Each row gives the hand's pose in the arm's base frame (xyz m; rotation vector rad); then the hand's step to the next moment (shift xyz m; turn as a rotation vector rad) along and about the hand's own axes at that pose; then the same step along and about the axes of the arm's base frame.
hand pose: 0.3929 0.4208 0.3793 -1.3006 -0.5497 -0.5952
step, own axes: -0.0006 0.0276 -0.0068 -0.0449 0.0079 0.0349
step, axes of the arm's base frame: 0.0186 -0.0021 -0.0214 -0.0289 0.0398 -0.0296
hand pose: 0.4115 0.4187 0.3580 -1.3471 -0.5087 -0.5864
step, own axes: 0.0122 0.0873 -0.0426 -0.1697 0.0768 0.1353
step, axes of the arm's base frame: 0.0667 -0.0327 -0.0638 -0.0784 0.1596 -0.1462
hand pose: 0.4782 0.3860 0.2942 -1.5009 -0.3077 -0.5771
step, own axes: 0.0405 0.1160 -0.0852 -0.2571 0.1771 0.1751
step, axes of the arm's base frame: 0.0823 -0.0941 -0.0820 -0.0910 0.2106 -0.2747
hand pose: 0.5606 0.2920 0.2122 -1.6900 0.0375 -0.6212
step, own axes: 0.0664 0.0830 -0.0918 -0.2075 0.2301 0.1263
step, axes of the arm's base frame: 0.0442 -0.1258 -0.0440 -0.0525 0.1366 -0.3009
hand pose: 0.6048 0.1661 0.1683 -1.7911 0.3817 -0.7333
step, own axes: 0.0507 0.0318 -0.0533 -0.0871 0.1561 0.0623
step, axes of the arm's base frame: 0.0069 -0.0797 -0.0044 -0.0102 0.0440 -0.1838
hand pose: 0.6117 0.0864 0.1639 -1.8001 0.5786 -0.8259
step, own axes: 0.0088 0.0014 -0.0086 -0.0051 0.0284 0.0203
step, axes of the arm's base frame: -0.0009 -0.0120 0.0031 0.0119 0.0057 -0.0327
